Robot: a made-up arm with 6 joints.
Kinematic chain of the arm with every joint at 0, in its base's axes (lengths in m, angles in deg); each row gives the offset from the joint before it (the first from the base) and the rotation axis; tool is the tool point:
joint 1: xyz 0 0 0.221 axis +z
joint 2: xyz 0 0 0 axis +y
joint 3: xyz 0 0 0.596 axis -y
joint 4: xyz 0 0 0 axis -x
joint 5: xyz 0.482 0 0 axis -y
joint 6: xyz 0 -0.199 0 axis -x
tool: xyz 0 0 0
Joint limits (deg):
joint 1: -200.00..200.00
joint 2: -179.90..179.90
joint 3: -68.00..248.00
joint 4: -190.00..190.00
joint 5: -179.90..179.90
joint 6: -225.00..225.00
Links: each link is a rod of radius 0.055 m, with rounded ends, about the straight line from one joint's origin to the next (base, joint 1, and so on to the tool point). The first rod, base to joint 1, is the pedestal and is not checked.
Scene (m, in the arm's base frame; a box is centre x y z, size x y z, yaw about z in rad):
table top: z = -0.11
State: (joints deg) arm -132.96 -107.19 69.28 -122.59 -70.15 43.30
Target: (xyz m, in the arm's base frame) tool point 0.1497 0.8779 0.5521
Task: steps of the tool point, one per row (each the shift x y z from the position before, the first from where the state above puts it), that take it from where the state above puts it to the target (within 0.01 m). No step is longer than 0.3 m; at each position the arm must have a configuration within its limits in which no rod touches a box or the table.
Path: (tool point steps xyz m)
1: -0.1974 0.1311 0.1137
2: -0.2203 0.0636 0.1044
3: -0.2199 -0.0050 0.0921

